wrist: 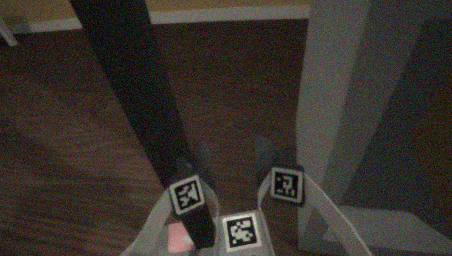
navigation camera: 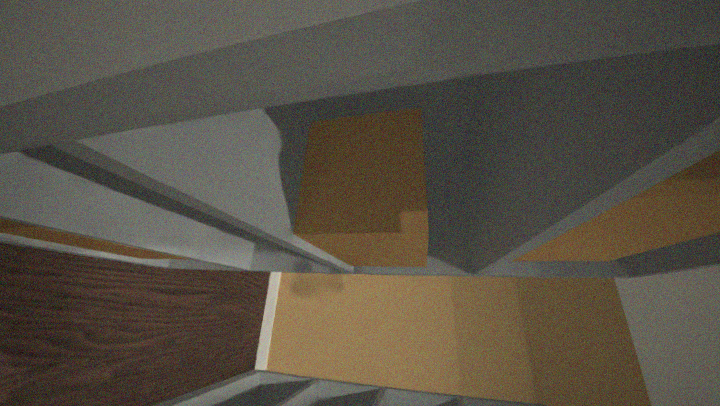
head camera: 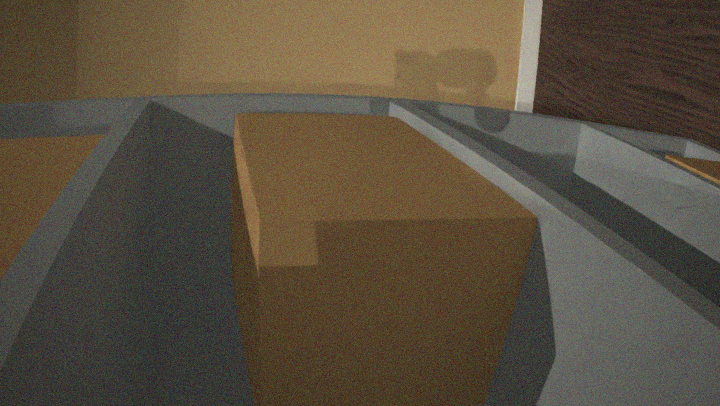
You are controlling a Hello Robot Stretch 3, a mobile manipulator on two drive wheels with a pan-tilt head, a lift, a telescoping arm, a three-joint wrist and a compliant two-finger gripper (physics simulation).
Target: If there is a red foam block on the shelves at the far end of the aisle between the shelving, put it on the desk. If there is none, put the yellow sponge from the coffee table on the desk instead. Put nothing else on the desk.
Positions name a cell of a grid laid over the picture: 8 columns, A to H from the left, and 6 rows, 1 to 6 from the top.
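There is a grey shelving unit (navigation camera: C3) that I can see, and I see my gripper (wrist: E4) too.
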